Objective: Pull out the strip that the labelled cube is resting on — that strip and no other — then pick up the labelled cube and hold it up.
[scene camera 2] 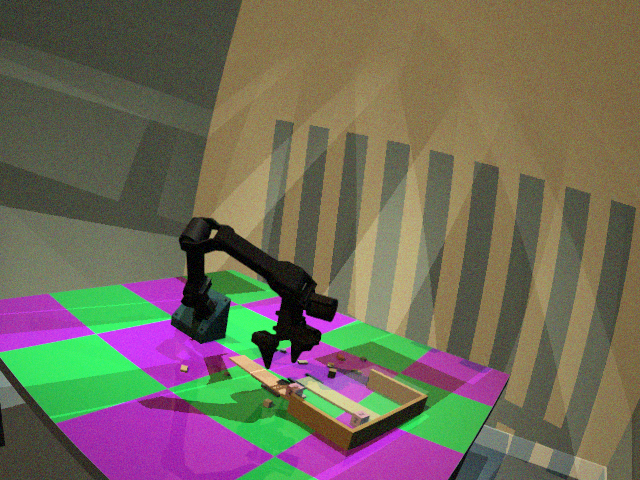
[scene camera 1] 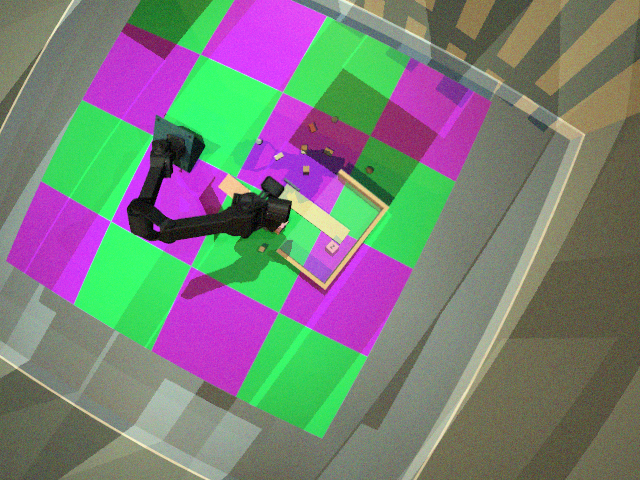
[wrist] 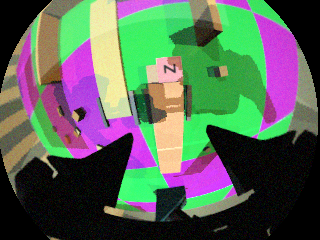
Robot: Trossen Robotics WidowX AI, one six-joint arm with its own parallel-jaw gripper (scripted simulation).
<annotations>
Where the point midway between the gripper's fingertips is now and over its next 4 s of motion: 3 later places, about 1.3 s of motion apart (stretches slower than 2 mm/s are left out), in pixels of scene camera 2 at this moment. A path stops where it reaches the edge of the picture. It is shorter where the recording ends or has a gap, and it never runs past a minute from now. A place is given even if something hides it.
My gripper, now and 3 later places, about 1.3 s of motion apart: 280, 365; 297, 384; 286, 376; 270, 349
</annotations>
